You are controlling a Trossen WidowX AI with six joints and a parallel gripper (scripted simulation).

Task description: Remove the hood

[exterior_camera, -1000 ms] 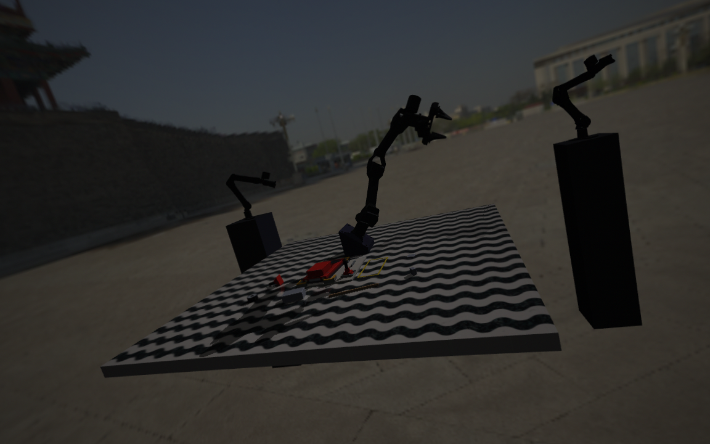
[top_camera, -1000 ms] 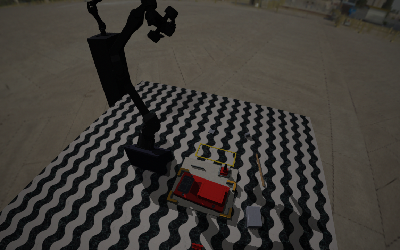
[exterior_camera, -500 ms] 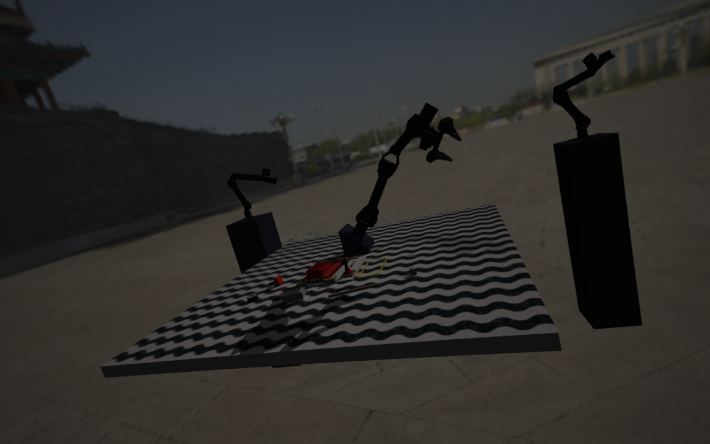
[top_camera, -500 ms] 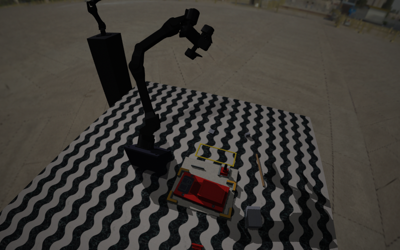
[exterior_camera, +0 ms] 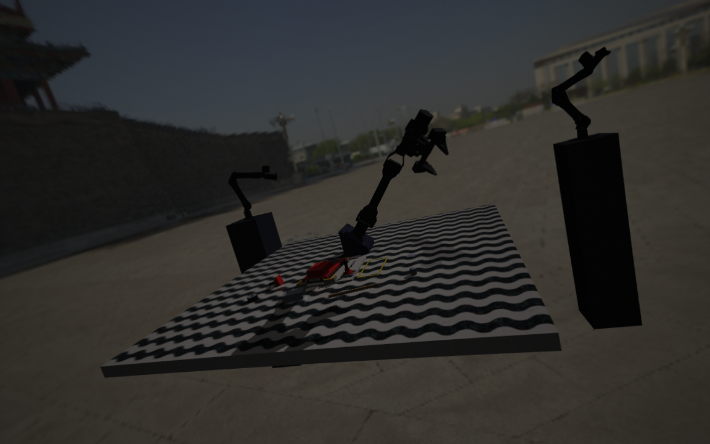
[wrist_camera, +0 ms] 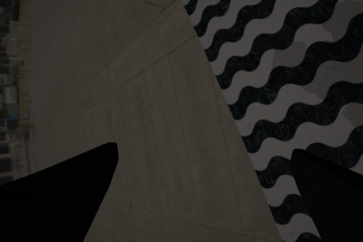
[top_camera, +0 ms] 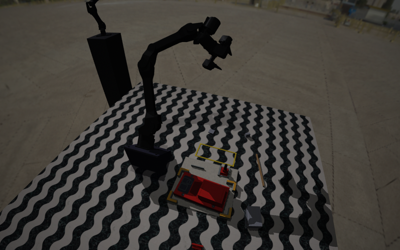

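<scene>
My gripper tip is now 70 mm short of the hood, 550 mm to the left of it and 280 mm above it. Also, from my gripper tip: wooden stick 260 mm ahead, 360 mm to the right, 320 mm below.
</scene>
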